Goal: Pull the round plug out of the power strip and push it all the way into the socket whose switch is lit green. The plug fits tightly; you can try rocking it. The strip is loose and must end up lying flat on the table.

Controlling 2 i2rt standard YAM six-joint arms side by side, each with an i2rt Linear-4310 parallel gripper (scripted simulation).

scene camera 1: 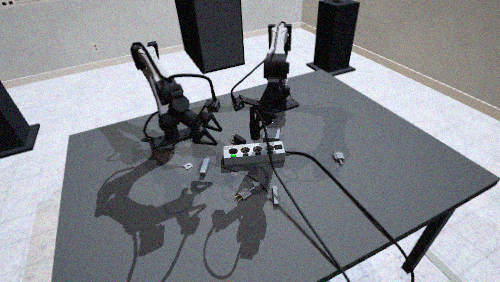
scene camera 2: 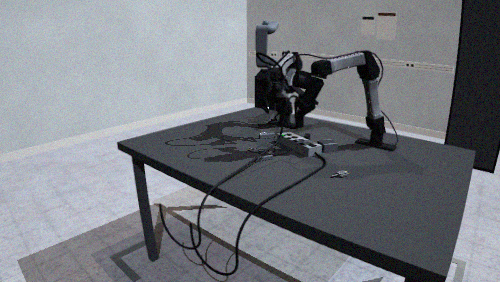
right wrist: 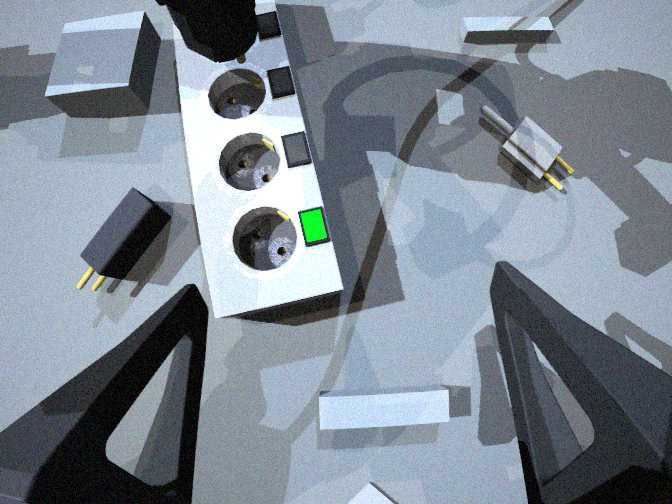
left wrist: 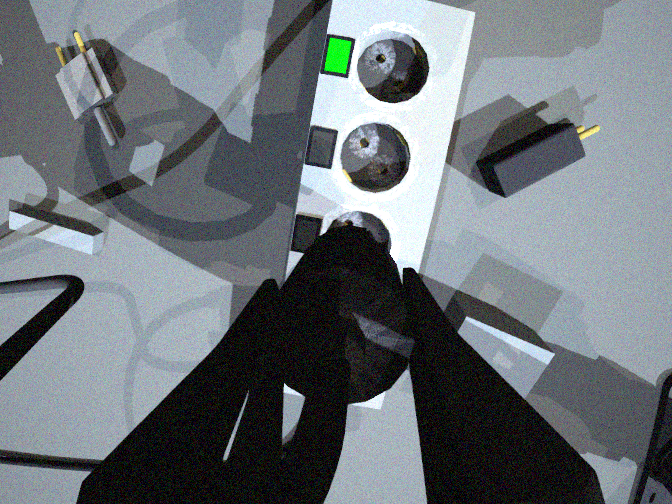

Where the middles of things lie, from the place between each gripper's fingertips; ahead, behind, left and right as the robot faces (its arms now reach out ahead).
The black round plug point(left wrist: 343, 305) lies 14 cm to the left of my right hand point(scene camera 1: 219, 137), 2 cm ahead of it and 1 cm below it. From my right hand the other things lie so: thin bar point(left wrist: 75, 236) (24 cm ahead, 14 cm below, 11 cm to the left); then pale box point(left wrist: 516, 352) (26 cm to the left, 13 cm below, 5 cm behind).
I see my left gripper 1 cm above the black round plug. Also, from my left hand: thin bar 22 cm ahead, 2 cm to the right, 15 cm below; then pale box 8 cm behind, 12 cm to the left, 13 cm below.
